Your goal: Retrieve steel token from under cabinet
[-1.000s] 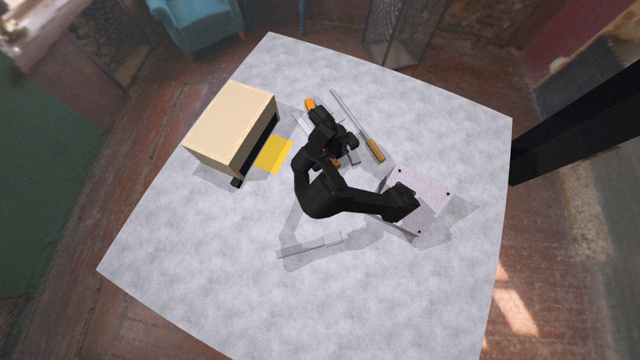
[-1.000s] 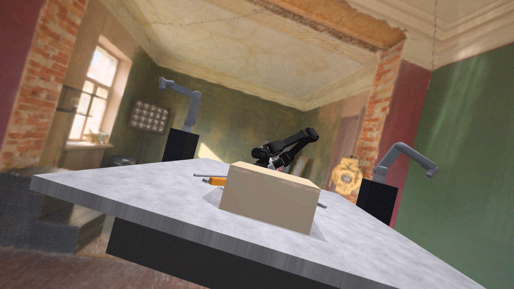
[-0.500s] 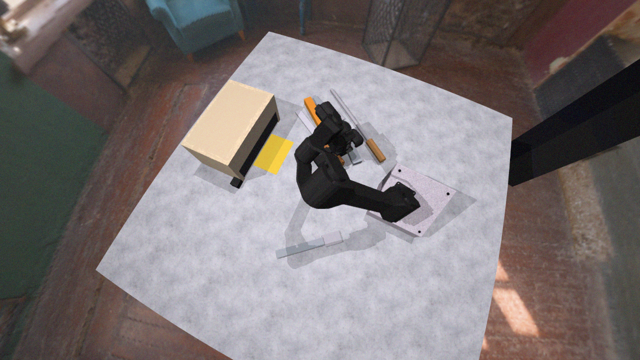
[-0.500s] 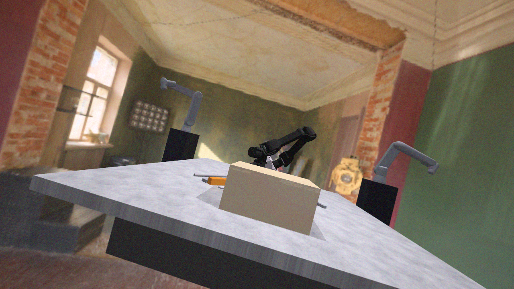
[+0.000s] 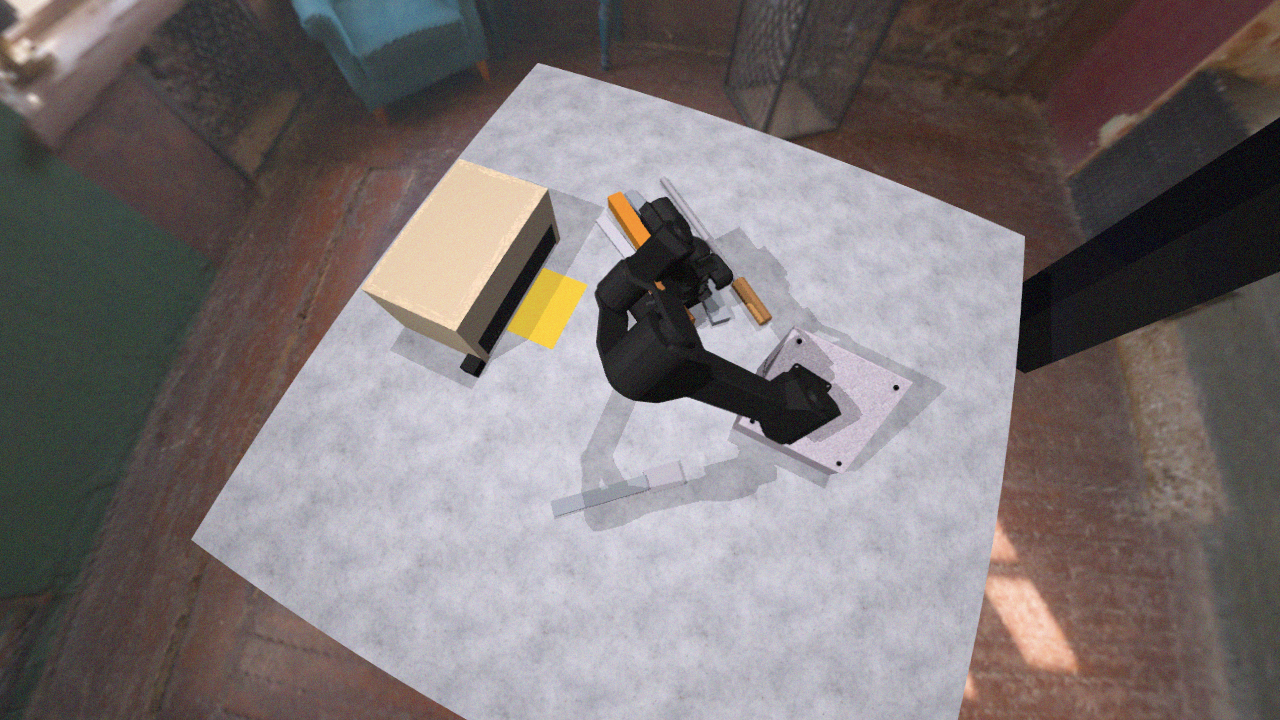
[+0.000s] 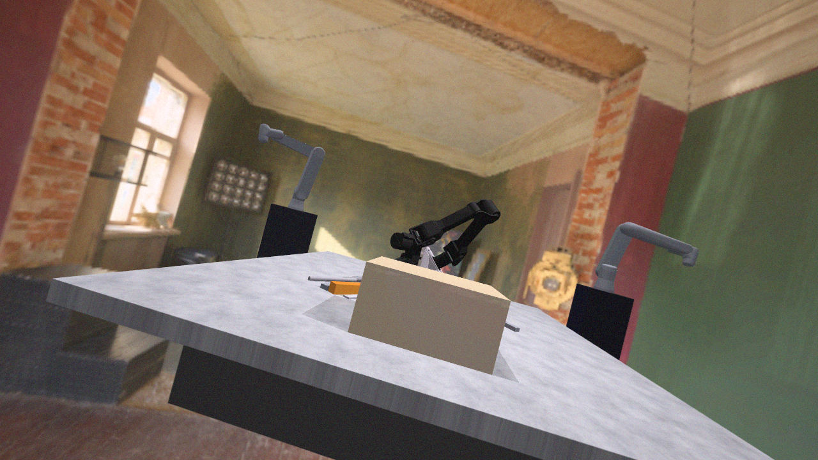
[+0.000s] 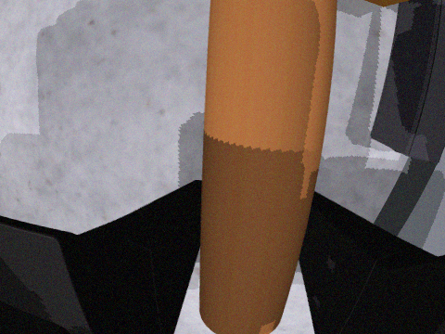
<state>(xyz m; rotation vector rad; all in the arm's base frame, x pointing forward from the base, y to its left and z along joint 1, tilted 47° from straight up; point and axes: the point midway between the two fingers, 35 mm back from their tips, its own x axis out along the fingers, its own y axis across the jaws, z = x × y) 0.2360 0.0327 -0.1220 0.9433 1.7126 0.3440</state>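
Now: the grey bar 8 cm to the right of my gripper tip and 2 cm behind it. From my gripper tip the other things lie so: flat grey token 38 cm ahead, 11 cm to the left, 1 cm below; then orange bar 15 cm ahead, 11 cm to the right; then black-handled tool 10 cm to the right, 8 cm ahead.
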